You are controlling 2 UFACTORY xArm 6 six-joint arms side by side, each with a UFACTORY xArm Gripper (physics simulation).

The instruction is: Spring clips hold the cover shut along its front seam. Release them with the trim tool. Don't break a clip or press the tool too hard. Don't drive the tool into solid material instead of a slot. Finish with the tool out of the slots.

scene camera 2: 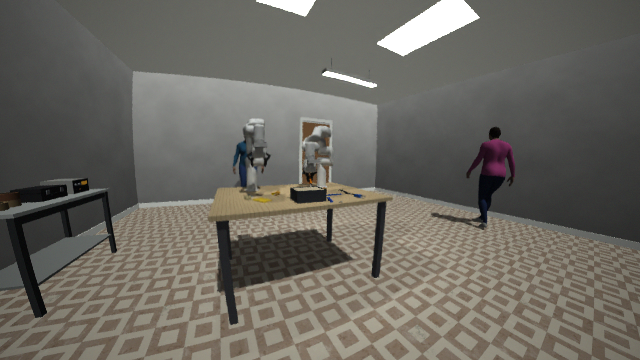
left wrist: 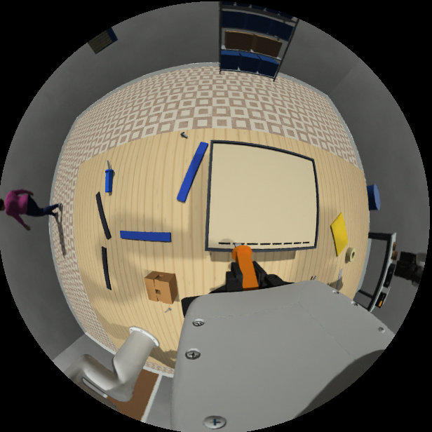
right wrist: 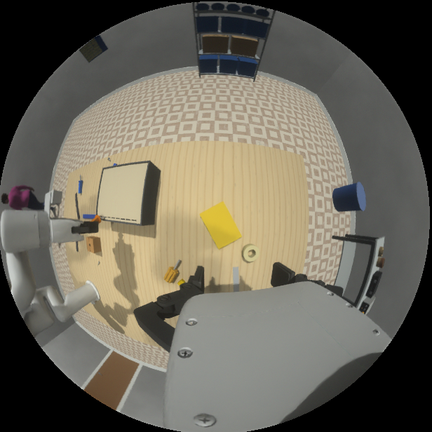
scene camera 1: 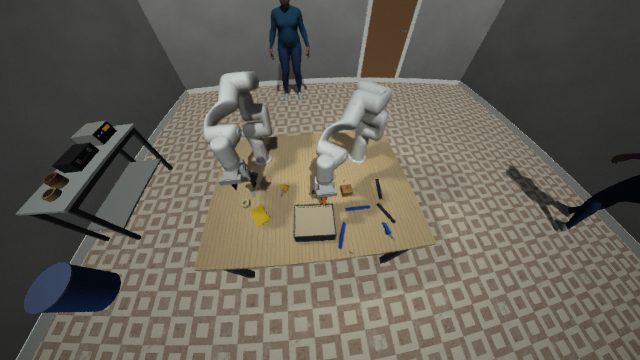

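Seen in the pictures: left gripper, fingertip midpoint: (scene camera 2: 309, 181) (scene camera 1: 323, 197); right gripper, fingertip midpoint: (scene camera 2: 258, 166) (scene camera 1: 245, 186); left arm's base at its link origin: (scene camera 1: 357, 157); right arm's base at its link origin: (scene camera 2: 252, 190) (scene camera 1: 263, 159).
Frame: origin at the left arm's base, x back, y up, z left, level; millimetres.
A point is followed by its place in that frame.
The box (scene camera 1: 314, 239) {x -630, y 31, z -266 mm} (scene camera 2: 308, 195) {x -633, y 50, z -290 mm} has a cream cover (scene camera 1: 314, 220) {x -544, y 79, z -272 mm} (left wrist: 262, 195) (right wrist: 122, 192) with a dark rim. A row of dark slots (left wrist: 270, 244) runs along the cover's edge nearest the arms. My left gripper (left wrist: 242, 272) (right wrist: 95, 226) is shut on the orange trim tool (scene camera 1: 324, 200) {x -447, y 125, z -226 mm} (left wrist: 243, 255) and holds it at that edge. The tool's pale tip shows near the slots toward the left end of the row in the left wrist view; whether it is inside a slot I cannot tell. My right gripper (scene camera 1: 244, 184) {x -459, y 237, z -615 mm} (right wrist: 239, 276) is open and empty above the table, away from the box.
Two blue bars (left wrist: 192, 172) (left wrist: 145, 236), two black strips (left wrist: 103, 215) (left wrist: 106, 268), a blue-handled tool (left wrist: 109, 180) and a brown block (left wrist: 161, 287) lie beside the box. A yellow sheet (right wrist: 220, 225), a tape ring (right wrist: 250, 253), a grey strip (right wrist: 236, 278) and an orange-handled tool (right wrist: 171, 274) lie nearer my right gripper.
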